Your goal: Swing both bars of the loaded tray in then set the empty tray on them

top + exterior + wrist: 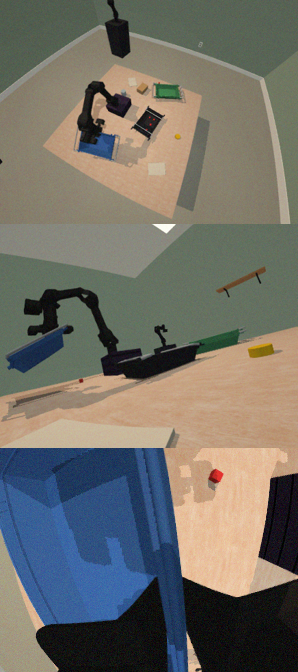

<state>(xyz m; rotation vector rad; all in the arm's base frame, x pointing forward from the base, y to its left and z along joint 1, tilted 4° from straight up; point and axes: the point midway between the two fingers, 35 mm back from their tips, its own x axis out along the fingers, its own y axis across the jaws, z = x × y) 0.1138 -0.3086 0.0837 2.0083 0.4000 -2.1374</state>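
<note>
Now: gripper tip 8 cm to the left of the blue tray, 2 cm short of it and 1 cm above it. Round my gripper tip: yellow disc (58 cm ahead, 37 cm to the left, 17 cm below); then tan box (69 cm to the left, 15 cm below, 2 cm behind).
</note>
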